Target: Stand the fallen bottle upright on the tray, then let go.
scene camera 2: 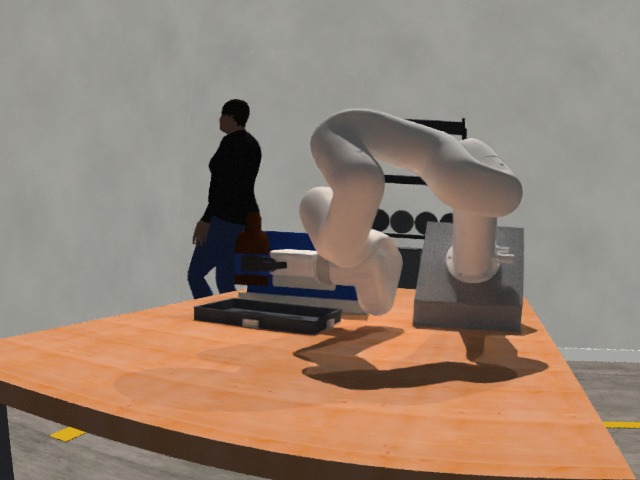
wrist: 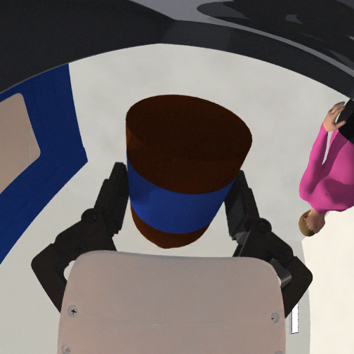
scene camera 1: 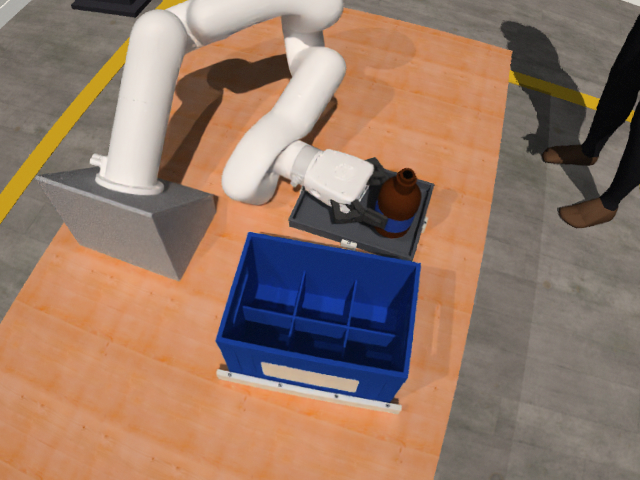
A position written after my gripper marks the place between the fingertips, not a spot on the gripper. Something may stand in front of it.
Note:
I see my gripper (scene camera 1: 395, 207) and a brown bottle (scene camera 1: 399, 198).
The brown bottle shows as well in scene camera 2 (scene camera 2: 252, 240) and in the wrist view (wrist: 183, 153). My gripper also shows in scene camera 2 (scene camera 2: 252, 261) and in the wrist view (wrist: 178, 179).

